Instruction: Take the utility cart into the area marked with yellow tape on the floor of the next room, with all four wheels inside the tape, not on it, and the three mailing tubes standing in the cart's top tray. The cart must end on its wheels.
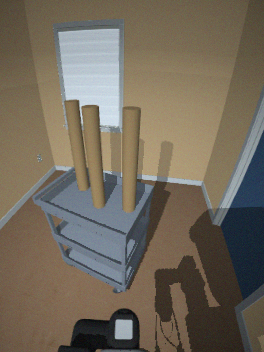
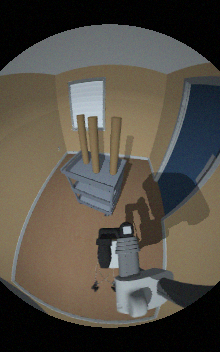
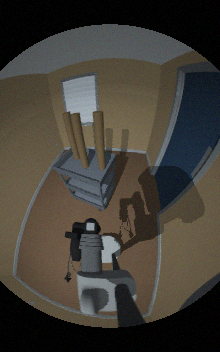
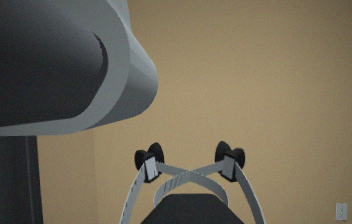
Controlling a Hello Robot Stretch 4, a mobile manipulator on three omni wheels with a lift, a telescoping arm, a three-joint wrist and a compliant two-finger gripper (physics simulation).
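Observation:
The grey utility cart stands upright ahead of the robot, towards the windowed wall. Three brown mailing tubes stand in its top tray: a left tube, a middle tube and a right tube. Some of the cart's wheels are hidden. My gripper is open and empty, near the robot and apart from the cart. The yellow tape does not show.
A white-framed doorway is on the right, with a dark blue surface in it. A window is in the wall behind the cart. Walls with white baseboards stand left of and behind the cart. The robot's shadow falls right of the cart.

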